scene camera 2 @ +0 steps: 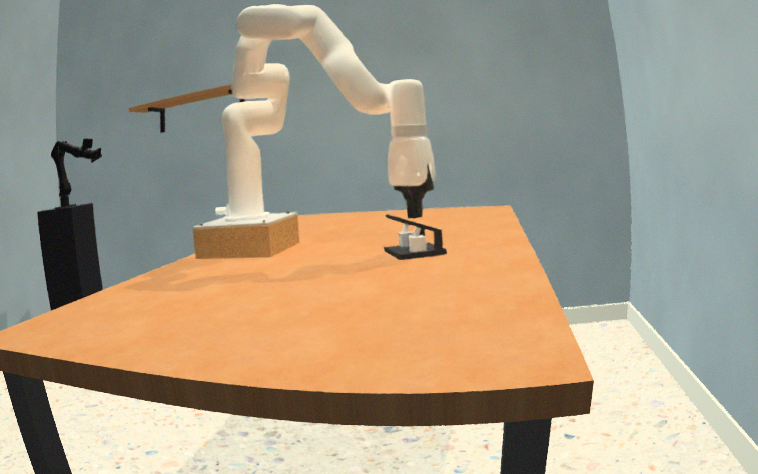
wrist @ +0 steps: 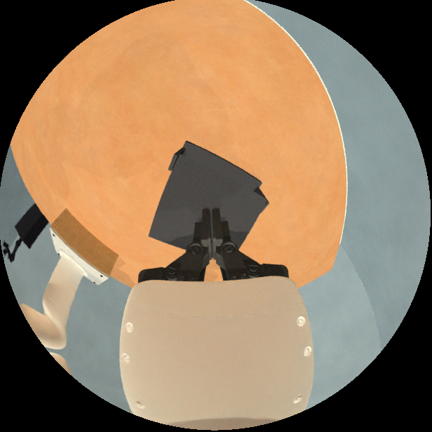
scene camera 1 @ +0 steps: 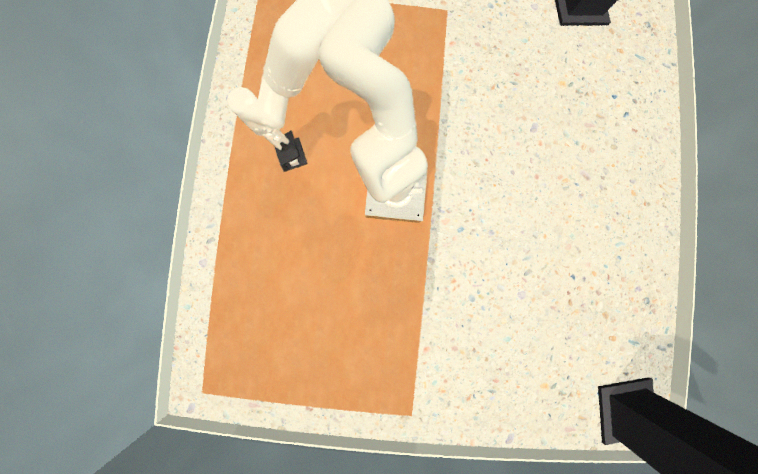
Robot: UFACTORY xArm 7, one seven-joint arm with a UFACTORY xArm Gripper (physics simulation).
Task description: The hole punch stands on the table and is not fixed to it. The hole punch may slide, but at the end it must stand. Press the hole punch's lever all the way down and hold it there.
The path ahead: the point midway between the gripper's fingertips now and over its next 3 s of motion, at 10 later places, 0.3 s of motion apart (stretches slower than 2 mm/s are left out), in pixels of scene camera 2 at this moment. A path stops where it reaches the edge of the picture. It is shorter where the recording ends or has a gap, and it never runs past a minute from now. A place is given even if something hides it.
The gripper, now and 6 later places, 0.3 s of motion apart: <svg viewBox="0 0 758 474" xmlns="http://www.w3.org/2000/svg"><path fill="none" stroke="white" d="M415 217L416 221L416 221L418 224L419 226L420 227L422 227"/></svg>
